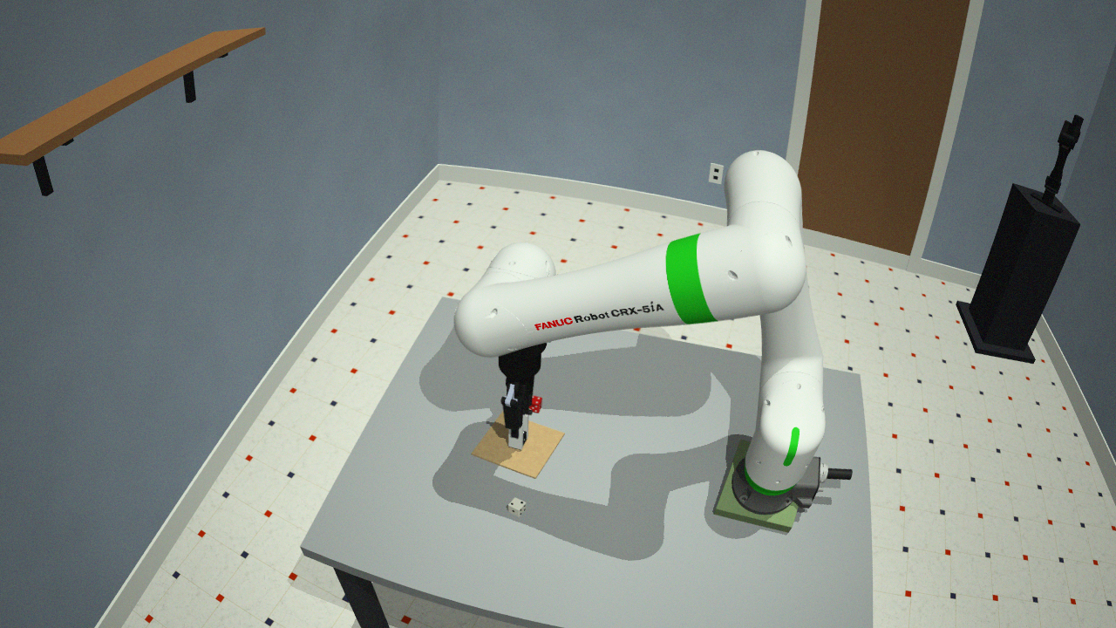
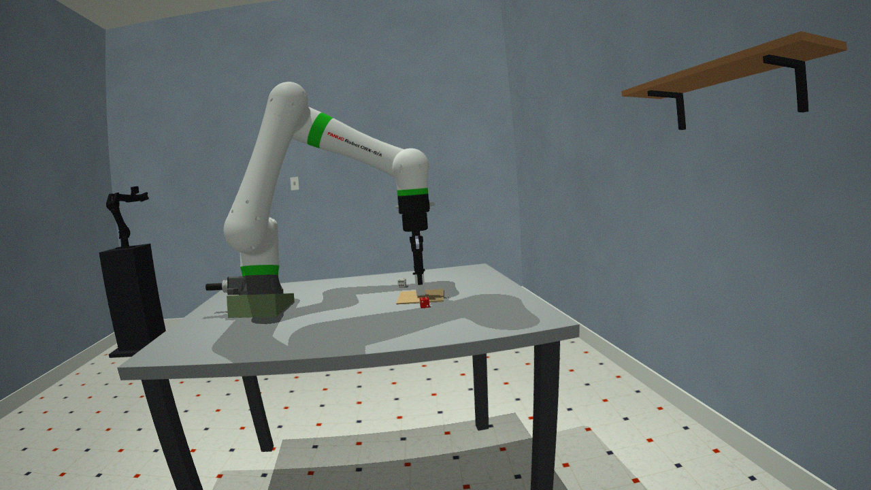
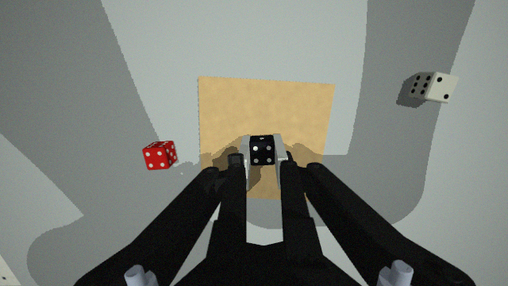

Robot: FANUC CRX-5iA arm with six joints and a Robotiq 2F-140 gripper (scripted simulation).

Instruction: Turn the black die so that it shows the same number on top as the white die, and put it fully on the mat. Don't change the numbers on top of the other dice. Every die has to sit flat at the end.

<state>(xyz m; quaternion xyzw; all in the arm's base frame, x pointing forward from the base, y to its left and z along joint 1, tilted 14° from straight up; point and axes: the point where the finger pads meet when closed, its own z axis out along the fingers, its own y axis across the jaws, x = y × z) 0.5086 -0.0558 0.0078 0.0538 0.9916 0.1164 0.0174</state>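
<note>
Now: hand 20 mm above the black die. From my hand the other things lie so: white die (170 mm to the left, 40 mm behind, 30 mm below); tan mat (40 mm below); red die (110 mm to the right, 30 mm below, 10 mm behind).
</note>
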